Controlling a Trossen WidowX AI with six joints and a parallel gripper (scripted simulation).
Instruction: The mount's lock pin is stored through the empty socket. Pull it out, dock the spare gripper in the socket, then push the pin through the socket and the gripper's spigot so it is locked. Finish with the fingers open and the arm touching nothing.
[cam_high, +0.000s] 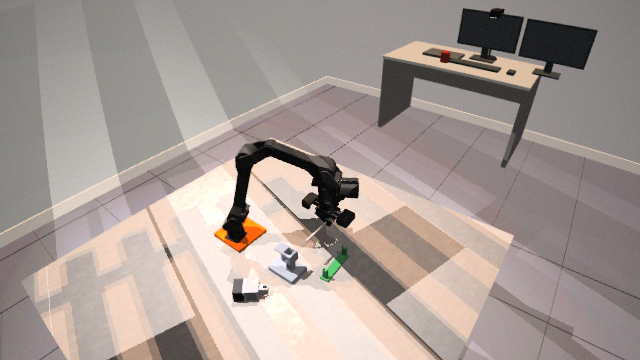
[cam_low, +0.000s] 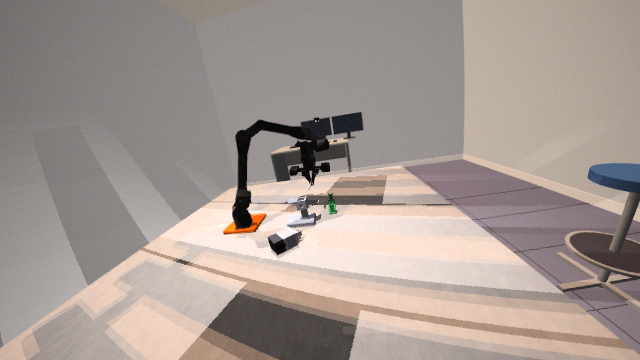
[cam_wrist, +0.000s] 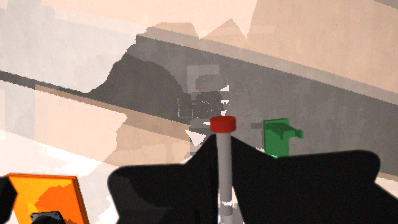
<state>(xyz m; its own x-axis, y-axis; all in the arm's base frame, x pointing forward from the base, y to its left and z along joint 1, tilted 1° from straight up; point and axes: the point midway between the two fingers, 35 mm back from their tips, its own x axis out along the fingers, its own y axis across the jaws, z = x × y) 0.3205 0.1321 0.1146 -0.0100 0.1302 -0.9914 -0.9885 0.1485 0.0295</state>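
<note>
My gripper tip is 70 mm short of the green rack, 90 mm to the left of it and 70 mm above it. Round my gripper tip: spare gripper (120 mm behind, 320 mm to the right, 70 mm below); grey mount (60 mm behind, 180 mm to the right, 40 mm below).
</note>
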